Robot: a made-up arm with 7 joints.
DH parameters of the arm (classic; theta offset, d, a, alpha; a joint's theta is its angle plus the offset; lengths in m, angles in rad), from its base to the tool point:
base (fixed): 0 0 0 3.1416
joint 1: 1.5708 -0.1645 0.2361 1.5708
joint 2: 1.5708 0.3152 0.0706 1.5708
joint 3: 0 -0.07 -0.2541 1.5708
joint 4: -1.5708 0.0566 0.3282 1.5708
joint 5: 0 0.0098 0.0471 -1.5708
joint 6: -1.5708 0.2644 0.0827 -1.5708
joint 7: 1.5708 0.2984 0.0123 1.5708
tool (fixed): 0 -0.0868 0 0
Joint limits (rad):
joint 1: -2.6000..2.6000
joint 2: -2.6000..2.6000
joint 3: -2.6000..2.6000
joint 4: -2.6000..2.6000
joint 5: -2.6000..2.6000
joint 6: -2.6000..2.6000
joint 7: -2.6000..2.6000
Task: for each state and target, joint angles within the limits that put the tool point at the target. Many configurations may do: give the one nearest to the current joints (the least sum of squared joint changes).
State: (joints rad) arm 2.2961 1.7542 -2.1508 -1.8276 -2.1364 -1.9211 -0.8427
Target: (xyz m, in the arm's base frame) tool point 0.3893 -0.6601 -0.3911
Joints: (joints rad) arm 1.3982 1.1684 -2.6000 -1.7955 -2.1894 -2.0256 -0.7146
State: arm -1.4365 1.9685 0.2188 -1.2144 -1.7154 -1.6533 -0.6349
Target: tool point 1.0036 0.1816 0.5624
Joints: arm -1.3656 1.3772 -0.0906 -0.7505 -1.6858 -1.6159 -0.4717
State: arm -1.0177 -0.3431 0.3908 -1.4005 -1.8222 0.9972 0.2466
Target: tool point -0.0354 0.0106 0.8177
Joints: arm -1.0238 -0.0482 0.7373 -1.6889 -1.9674 0.9101 0.1510
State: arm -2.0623 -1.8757 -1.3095 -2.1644 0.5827 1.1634 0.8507
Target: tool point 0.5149 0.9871 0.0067
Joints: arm -1.2830 -1.9960 -1.9226 -2.0883 0.4599 1.2101 0.7970
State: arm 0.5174 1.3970 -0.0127 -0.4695 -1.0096 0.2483 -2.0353
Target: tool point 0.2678 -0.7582 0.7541
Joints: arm 0.4928 1.4752 0.0843 -0.2780 -1.5807 0.3823 -1.8964
